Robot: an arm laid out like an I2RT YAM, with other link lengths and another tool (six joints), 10 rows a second.
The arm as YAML. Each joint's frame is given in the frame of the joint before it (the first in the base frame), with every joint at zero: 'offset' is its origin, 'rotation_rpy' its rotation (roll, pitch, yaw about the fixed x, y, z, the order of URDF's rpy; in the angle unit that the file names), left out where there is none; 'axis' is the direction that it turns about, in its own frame. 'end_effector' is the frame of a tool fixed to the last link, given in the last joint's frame.
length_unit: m
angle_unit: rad
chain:
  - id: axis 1
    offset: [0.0, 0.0, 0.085]
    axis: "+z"
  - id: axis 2
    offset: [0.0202, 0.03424, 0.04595]
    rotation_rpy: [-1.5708, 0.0, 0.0]
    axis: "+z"
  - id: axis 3
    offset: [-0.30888, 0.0, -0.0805]
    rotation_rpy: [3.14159, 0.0, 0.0]
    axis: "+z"
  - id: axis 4
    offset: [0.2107, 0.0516, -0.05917]
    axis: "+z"
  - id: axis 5
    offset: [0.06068, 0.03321, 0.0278]
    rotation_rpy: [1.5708, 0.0, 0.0]
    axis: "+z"
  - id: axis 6
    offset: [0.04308, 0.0, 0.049]
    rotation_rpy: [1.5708, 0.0, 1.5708]
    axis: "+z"
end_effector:
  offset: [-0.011, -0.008, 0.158]
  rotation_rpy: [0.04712, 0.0, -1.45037]
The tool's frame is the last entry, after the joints.
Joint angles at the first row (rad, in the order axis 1, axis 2, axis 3, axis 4, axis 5, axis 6):
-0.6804, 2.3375, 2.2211, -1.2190, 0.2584, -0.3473
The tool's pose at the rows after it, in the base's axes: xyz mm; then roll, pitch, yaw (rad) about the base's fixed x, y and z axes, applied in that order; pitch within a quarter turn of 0, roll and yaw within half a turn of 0:
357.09, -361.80, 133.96, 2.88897, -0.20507, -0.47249
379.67, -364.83, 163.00, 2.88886, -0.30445, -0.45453
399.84, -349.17, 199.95, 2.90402, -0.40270, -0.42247
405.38, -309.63, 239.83, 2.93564, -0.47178, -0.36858
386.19, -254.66, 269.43, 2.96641, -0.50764, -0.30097
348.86, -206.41, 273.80, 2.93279, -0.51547, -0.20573
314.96, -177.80, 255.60, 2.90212, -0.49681, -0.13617
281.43, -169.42, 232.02, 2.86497, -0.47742, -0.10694
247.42, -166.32, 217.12, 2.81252, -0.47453, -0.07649
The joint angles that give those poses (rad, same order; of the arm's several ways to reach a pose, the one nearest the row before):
-0.6899, 2.3409, 2.2589, -1.2240, 0.2489, -0.3401
-0.6750, 2.3371, 2.3604, -1.2331, 0.2275, -0.3363
-0.6407, 2.2860, 2.4004, -1.2339, 0.1940, -0.3248
-0.5900, 2.1609, 2.3280, -1.2263, 0.1482, -0.3195
-0.5327, 1.9575, 2.1102, -1.1824, 0.1059, -0.3237
-0.4702, 1.7306, 1.8011, -1.0824, 0.1200, -0.3515
-0.4328, 1.5753, 1.5445, -0.9875, 0.1371, -0.3828
-0.4393, 1.4590, 1.3285, -0.8909, 0.1592, -0.4183
-0.4652, 1.3396, 1.1561, -0.8154, 0.1799, -0.4702

